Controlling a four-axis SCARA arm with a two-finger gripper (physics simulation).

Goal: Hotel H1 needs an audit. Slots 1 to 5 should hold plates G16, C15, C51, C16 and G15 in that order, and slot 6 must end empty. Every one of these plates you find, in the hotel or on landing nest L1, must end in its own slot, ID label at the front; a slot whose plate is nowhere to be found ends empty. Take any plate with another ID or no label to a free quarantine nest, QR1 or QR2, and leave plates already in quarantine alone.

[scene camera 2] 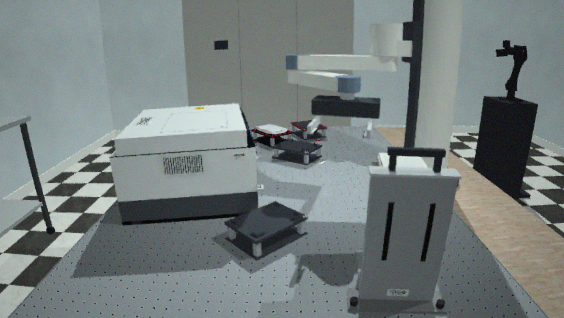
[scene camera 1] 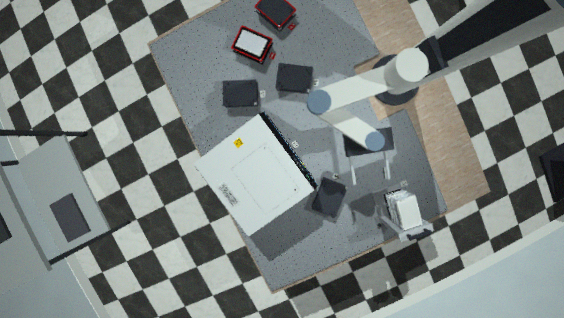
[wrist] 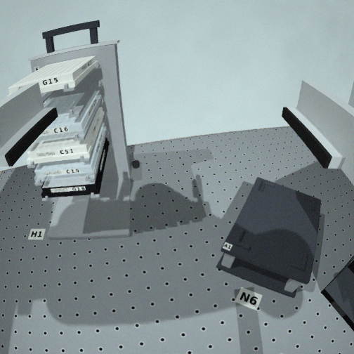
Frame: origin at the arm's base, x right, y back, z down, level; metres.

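Seen in the pictures: gripper, fingertip midpoint: (scene camera 2: pixel 338 132) (scene camera 1: pixel 371 181).
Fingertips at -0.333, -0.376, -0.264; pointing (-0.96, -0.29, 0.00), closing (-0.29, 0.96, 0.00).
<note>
Offsets run from my fingertips to a thing's top centre, as dx, dy, dz. "pt": to the spot under its first point.
Hotel H1 (scene camera 1: pixel 422 229) (scene camera 2: pixel 406 225) (wrist: pixel 111 115) holds a stack of plates, labels facing the wrist camera. White plate G15 @(-0.197, +0.095, +0.008) (scene camera 1: pixel 411 210) (scene camera 2: pixel 407 161) (wrist: pixel 60 75) is topmost, close to the slot mark 6, with a gap below. Beneath are clear C16 (wrist: pixel 61 130), white C51 (wrist: pixel 66 151), clear C15 (wrist: pixel 72 172) and a black plate (wrist: pixel 72 189) whose G1 label has an unclear last digit. My gripper (scene camera 1: pixel 370 180) (scene camera 2: pixel 339 133) (wrist: pixel 166 89) is open and empty, high in front of the hotel. A red-edged quarantine nest @(pt +0.804, -0.253, +0.187) (scene camera 1: pixel 235 46) bears a white plate @(+0.785, -0.185, +0.187) (scene camera 1: pixel 252 42); the other red-edged nest @(+0.889, -0.008, +0.197) (scene camera 1: pixel 275 10) is bare.
Bare nest N6 @(-0.045, -0.172, +0.196) (scene camera 1: pixel 329 196) (scene camera 2: pixel 266 220) (wrist: pixel 277 225) stands between the hotel and the white instrument @(+0.223, -0.419, +0.008) (scene camera 1: pixel 257 175) (scene camera 2: pixel 185 175). Two bare dark nests @(pt +0.594, -0.337, +0.202) (scene camera 1: pixel 240 93) @(pt +0.540, -0.073, +0.201) (scene camera 1: pixel 295 78) stand beyond the instrument; their labels are too small to read.
</note>
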